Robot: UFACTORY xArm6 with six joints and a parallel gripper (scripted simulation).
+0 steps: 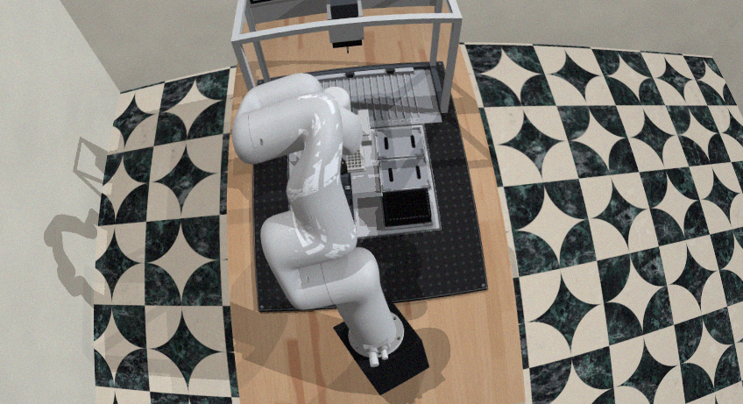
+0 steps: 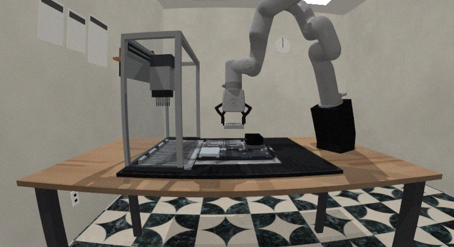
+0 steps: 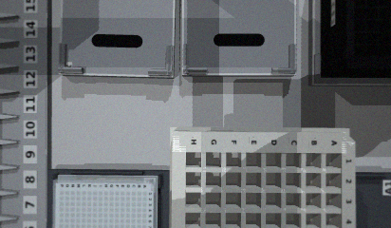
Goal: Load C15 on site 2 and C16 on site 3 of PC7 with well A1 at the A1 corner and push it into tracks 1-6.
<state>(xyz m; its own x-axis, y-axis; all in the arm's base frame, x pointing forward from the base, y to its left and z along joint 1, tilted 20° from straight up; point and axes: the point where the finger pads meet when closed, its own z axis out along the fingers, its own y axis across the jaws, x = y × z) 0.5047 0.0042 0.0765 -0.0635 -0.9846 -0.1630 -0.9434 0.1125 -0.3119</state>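
Right now my hand is 50 mm to the right of the plate carrier PC7 and 120 mm above it. The rest, counted from my hand: grey apron: 10 mm behind, 50 mm to the right, 140 mm below; then nest S2: 20 mm behind, 170 mm to the right, 140 mm below; then 96-well plate C15: 10 mm below.
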